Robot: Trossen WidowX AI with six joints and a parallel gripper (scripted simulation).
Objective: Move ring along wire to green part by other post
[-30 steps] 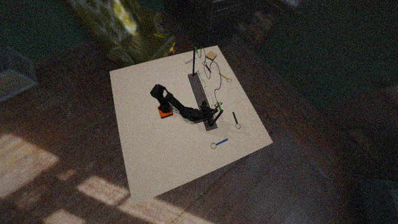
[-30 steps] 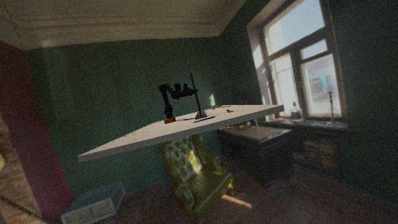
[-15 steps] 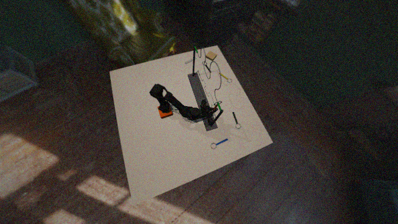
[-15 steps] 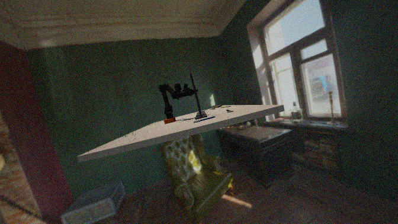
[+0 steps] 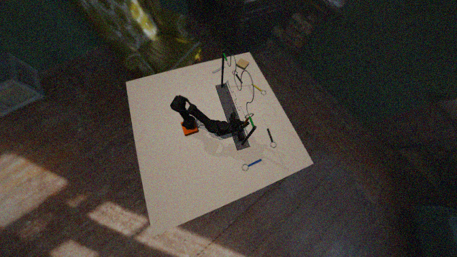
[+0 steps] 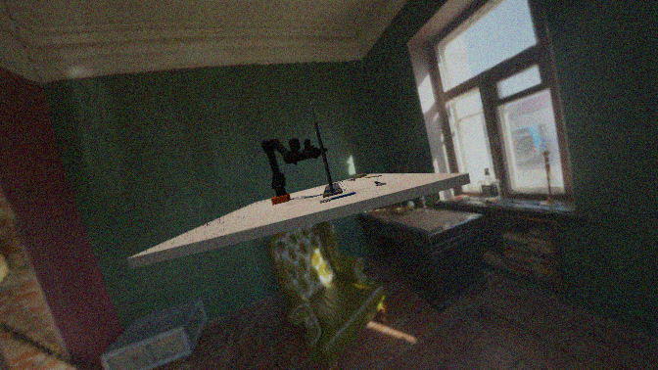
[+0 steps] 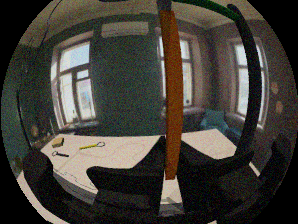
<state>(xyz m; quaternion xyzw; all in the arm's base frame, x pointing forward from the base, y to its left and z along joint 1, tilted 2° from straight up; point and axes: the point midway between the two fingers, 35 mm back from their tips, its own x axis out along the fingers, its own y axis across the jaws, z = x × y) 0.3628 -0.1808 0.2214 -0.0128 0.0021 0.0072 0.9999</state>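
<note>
The ring with orange handle is 9 cm above my gripper tip and 3 cm behind it. The rest, counted from my gripper tip: yellow-handled ring 38 cm to the left, 33 cm ahead, 26 cm below; then blue-handled ring 26 cm below, 25 cm to the right, 3 cm behind; then black-handled ring 26 cm below, 22 cm ahead, 12 cm to the right.
</note>
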